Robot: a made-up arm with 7 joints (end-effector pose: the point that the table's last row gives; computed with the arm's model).
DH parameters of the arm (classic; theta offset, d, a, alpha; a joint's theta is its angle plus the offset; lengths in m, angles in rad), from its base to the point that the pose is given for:
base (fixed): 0.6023 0 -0.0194 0
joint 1: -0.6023 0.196 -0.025 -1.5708
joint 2: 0 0.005 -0.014 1.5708
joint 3: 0 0.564 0.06 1.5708
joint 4: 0 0.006 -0.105 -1.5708
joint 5: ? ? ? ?
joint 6: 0 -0.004 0.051 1.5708
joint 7: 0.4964 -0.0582 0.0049 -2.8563
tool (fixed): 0.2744 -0.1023 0 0
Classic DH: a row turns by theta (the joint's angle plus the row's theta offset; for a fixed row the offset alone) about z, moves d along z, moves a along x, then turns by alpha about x.
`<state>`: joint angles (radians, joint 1 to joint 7).
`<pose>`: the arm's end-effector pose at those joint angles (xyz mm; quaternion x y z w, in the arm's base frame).
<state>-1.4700 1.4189 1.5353 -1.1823 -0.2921 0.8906 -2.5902</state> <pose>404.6 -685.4 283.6 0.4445 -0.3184 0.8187 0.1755</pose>
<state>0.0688 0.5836 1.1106 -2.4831 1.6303 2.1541 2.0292</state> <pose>221.8 351.2 349.7 -0.4079 0.4623 -0.7497 0.2405</pose>
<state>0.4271 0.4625 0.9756 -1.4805 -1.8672 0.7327 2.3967</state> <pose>356.2 477.8 745.8 -0.0096 -0.8124 -0.4407 0.3816</pose>
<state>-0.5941 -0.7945 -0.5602 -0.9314 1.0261 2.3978 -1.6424</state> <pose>-495.8 141.8 996.8 -0.4949 -0.7804 0.1660 0.3441</pose>
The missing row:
joint 5: 0 0.34 0.006 1.5708
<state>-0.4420 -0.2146 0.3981 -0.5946 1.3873 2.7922 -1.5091</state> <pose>-67.1 82.1 1162.7 0.0870 -0.9244 0.3156 0.1957</pose>
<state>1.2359 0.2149 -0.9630 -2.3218 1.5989 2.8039 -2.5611</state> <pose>387.9 126.6 515.8 0.1248 -0.2959 0.5756 0.7520</pose>
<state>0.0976 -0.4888 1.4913 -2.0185 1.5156 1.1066 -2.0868</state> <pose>-346.7 382.0 638.6 -0.5620 -0.3366 -0.7438 0.1326</pose>
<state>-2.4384 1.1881 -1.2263 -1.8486 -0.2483 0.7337 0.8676</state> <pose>-618.5 -7.0 278.5 -0.3097 -0.6805 0.2749 0.6045</pose>
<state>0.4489 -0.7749 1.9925 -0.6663 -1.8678 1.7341 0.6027</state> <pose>-798.0 -118.7 829.6 0.3898 -0.8728 0.2628 0.1313</pose>
